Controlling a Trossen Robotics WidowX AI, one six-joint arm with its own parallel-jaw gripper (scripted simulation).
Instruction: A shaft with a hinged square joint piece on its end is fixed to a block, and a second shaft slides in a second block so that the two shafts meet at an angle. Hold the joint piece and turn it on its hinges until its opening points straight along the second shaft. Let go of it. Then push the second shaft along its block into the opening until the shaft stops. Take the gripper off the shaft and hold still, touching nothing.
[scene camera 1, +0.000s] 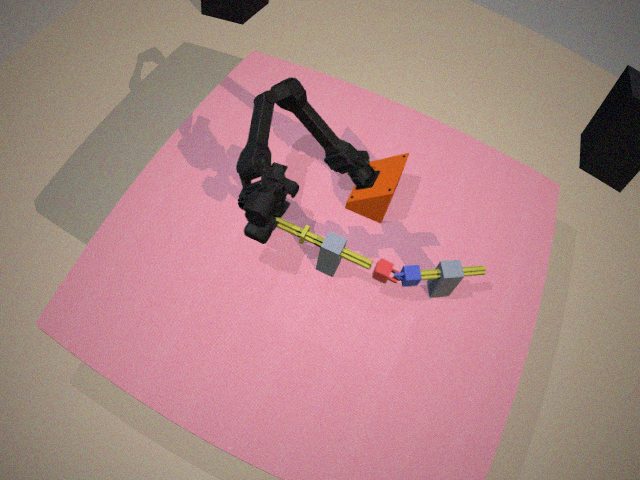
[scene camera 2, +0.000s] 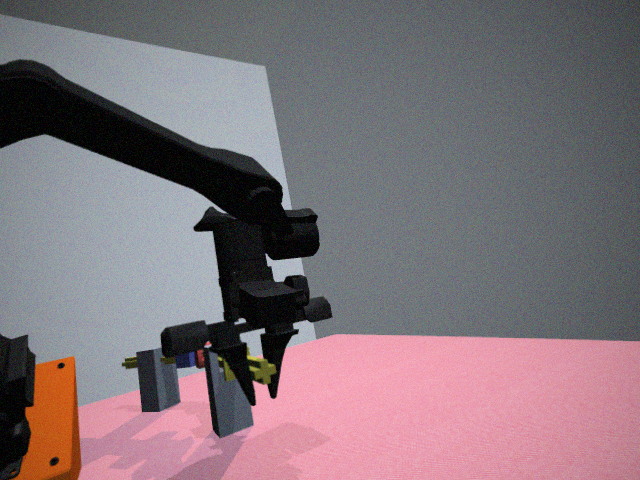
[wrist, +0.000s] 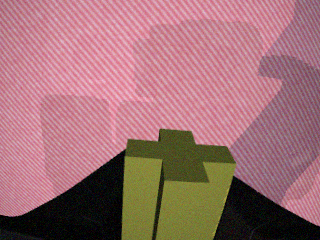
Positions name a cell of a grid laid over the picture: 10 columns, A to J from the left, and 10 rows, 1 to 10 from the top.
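Scene:
My gripper: visible in scene camera 1 (E5), scene camera 2 (E9), the wrist view (F7).

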